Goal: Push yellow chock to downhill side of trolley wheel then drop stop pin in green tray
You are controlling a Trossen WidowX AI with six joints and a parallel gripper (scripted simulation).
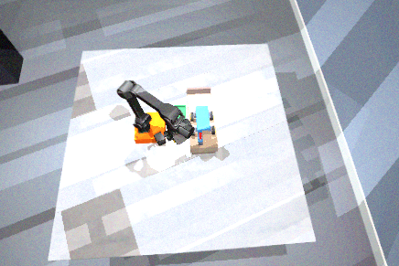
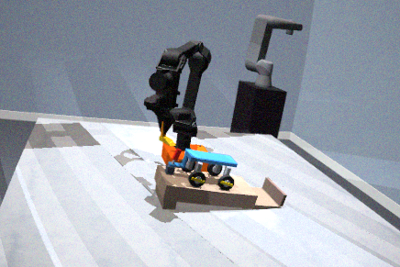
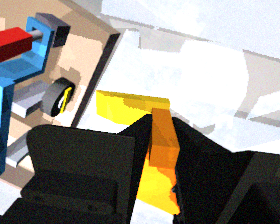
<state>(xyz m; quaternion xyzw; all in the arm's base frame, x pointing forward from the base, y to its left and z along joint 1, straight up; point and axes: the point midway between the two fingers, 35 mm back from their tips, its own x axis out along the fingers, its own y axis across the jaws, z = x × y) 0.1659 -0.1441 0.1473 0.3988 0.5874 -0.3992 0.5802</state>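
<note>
Right now the yellow chock is 2 cm ahead of my gripper tip, 1 cm to the left of it and 1 cm below it. Round my gripper tip: red-headed stop pin (14 cm ahead, 4 cm below); blue trolley (16 cm ahead, 11 cm to the left, 6 cm below); tan ramp (16 cm ahead, 11 cm to the left, 13 cm below).
</note>
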